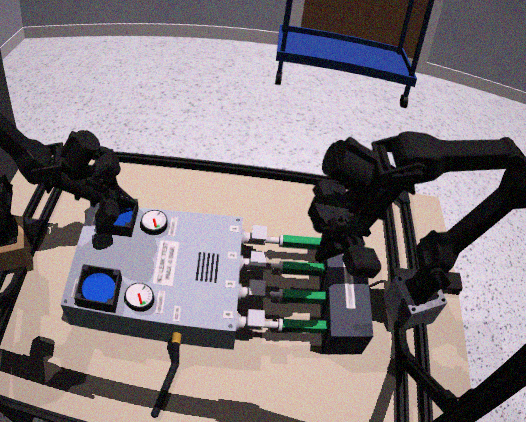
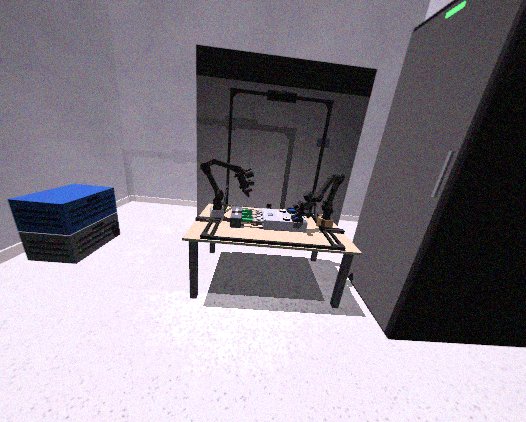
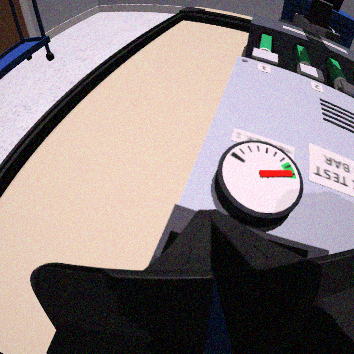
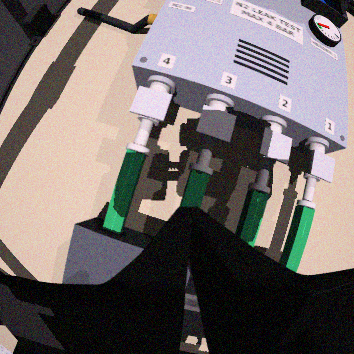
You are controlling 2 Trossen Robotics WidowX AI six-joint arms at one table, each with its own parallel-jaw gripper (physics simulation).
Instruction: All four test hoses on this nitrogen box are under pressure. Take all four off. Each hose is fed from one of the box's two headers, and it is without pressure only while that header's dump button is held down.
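Frame: origin at the left arm's base, x back, y right, z up, level; metres.
Where they show: left gripper, fingertip midpoint: (image 1: 135,203) (image 2: 293,217) (image 3: 206,218) (image 4: 340,13); right gripper, fingertip midpoint: (image 1: 317,259) (image 2: 248,197) (image 4: 186,216); left arm's base, link origin: (image 1: 5,234) (image 2: 325,218); right arm's base, link origin: (image 1: 421,289) (image 2: 217,208) (image 3: 316,22).
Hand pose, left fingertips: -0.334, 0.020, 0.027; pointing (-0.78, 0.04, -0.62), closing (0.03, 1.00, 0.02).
Each offset is from my left fingertips to the top centre of the thing, as dx, dy, dz. "*": to the spot under its first point.
The light grey nitrogen box (image 1: 200,230) (image 3: 260,110) (image 4: 200,45) has four green hoses at its ports: hose 1 {* -0.319, +0.155, -0.046} (image 1: 300,241) (image 4: 301,235), hose 2 {* -0.294, +0.222, -0.046} (image 1: 302,268) (image 4: 254,215), hose 3 {* -0.273, +0.285, -0.046} (image 1: 305,295) (image 4: 196,190) and hose 4 {* -0.240, +0.348, -0.046} (image 1: 302,325) (image 4: 125,190). My left gripper (image 1: 106,217) (image 3: 206,218) is shut and empty at the upper blue dump button {+0.045, +0.008, -0.014} (image 1: 125,218); its fingers hide whether the button is pressed. The lower button {+0.118, +0.183, -0.014} (image 1: 98,287) is untouched. The upper gauge's {* -0.031, +0.046, -0.015} (image 1: 153,221) (image 3: 260,177) needle points into green. My right gripper (image 1: 361,260) (image 4: 186,216) is shut and empty, high above the hose ends.
A dark block {* -0.325, +0.378, -0.030} (image 1: 350,320) (image 4: 100,260) stands at the hoses' far ends. A black bent lever with a yellow fitting {* -0.007, +0.300, -0.062} (image 1: 176,338) sticks out from the box's front side. Black rails (image 1: 220,166) border the table. A blue cart (image 1: 345,55) stands on the floor beyond.
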